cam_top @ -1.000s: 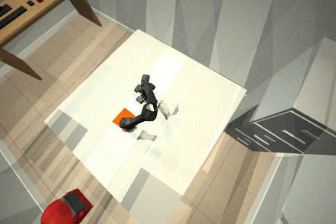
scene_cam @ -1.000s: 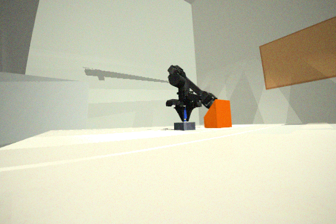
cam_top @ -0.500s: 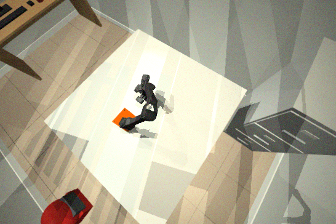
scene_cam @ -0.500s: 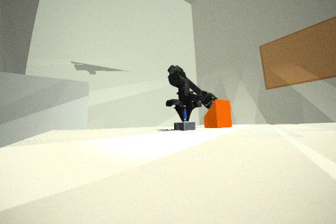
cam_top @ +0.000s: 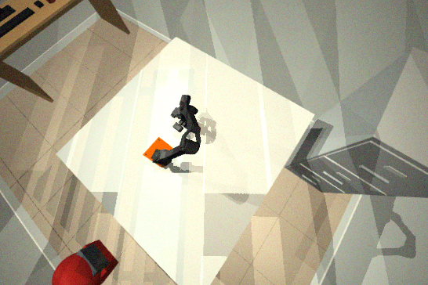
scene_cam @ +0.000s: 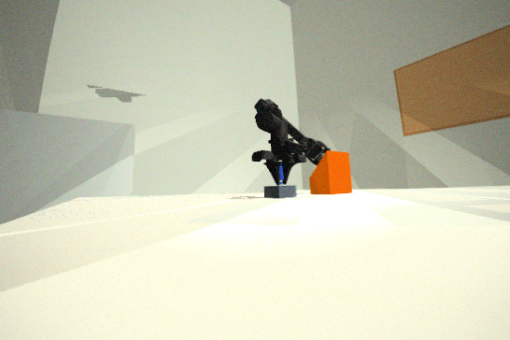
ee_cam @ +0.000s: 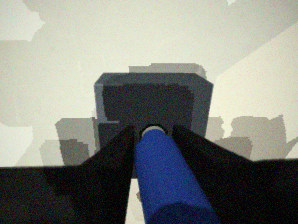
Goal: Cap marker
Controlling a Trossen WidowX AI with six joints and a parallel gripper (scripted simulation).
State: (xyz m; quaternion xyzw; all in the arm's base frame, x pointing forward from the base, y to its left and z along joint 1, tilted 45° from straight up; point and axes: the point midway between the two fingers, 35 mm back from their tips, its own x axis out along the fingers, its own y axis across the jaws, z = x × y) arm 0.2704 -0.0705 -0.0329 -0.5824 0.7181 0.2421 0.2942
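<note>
The holder block is 1 cm to the right of my gripper tip and 2 cm below it. The rest, counted from my gripper tip: blue cap: 1 cm to the right, 4 cm above.
</note>
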